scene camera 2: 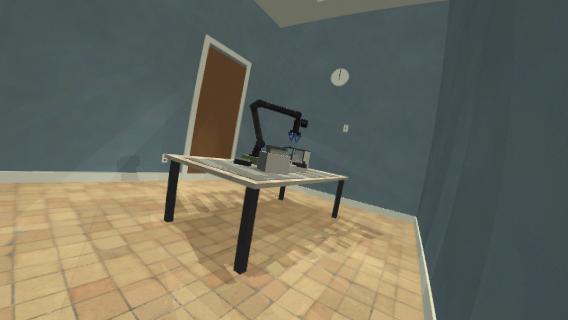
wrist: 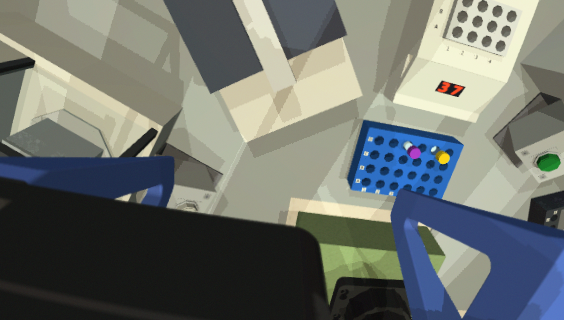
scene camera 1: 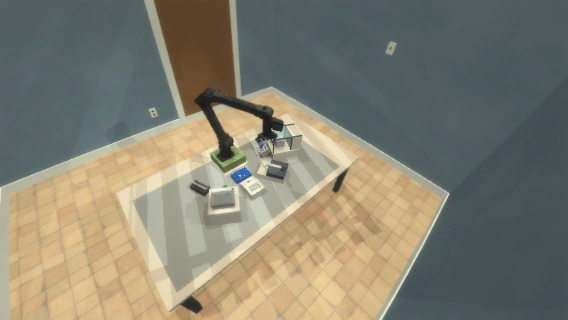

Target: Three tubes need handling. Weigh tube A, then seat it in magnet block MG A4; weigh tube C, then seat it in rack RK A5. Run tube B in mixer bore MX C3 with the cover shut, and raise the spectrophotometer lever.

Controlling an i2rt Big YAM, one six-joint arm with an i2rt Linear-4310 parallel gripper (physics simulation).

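Seen in the pictures: gripper, fingertip midpoint: (scene camera 2: pixel 293 141) (wrist: pixel 286 187) (scene camera 1: pixel 266 145); arm's base, link origin: (scene camera 2: pixel 256 156) (wrist: pixel 371 300) (scene camera 1: pixel 225 155).
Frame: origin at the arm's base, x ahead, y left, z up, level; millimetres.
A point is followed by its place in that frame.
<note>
My gripper (scene camera 1: pixel 267 145) {x 284, y 163, z 201 mm} (scene camera 2: pixel 294 139) {x 284, y 163, z 201 mm} (wrist: pixel 286 187) {x 284, y 163, z 201 mm} is open and empty, fingers down, high above the table beside the glass-walled balance (scene camera 1: pixel 295 143) {x 306, y 456, z 74 mm} (wrist: pixel 102 111) {x 246, y 342, z 22 mm}. The blue rack (scene camera 1: pixel 235 176) {x 193, y -52, z -35 mm} (wrist: pixel 360 147) {x 212, y 59, z -47 mm} holds a purple-capped tube (wrist: pixel 414 152) {x 228, y 5, z -12 mm} and a yellow-capped tube (wrist: pixel 443 158) {x 225, y -33, z -12 mm}, both upright in its far row. I cannot read which tube is which. A dark grey device (scene camera 1: pixel 276 170) {x 378, y 182, z 14 mm} (wrist: pixel 210 45) {x 318, y 236, z 14 mm} on a cream base, with a cream bar (wrist: pixel 267 47) {x 324, y 183, z 32 mm} across it, looks like the spectrophotometer. A black labelled block (scene camera 1: pixel 200 188) {x 127, y -297, z -30 mm} (wrist: pixel 539 215) {x 141, y -246, z -43 mm} is partly cut off in the wrist view.
A cream block (scene camera 1: pixel 252 187) {x 375, y -41, z 4 mm} (wrist: pixel 450 107) {x 282, y -31, z -28 mm} with a bored top and a red "37" display stands beyond the rack. A green button (wrist: pixel 548 162) {x 243, y -166, z 4 mm} sits on a small grey box to its right. A large pale box (scene camera 1: pixel 223 216) {x 443, y -313, z 29 mm} (scene camera 2: pixel 274 163) {x 432, y -330, z 3 mm} stands nearby. The arm's green base (scene camera 1: pixel 220 161) {x 27, y -66, z 2 mm} (wrist: pixel 350 252) {x 86, y 53, z 0 mm} is near the rack.
</note>
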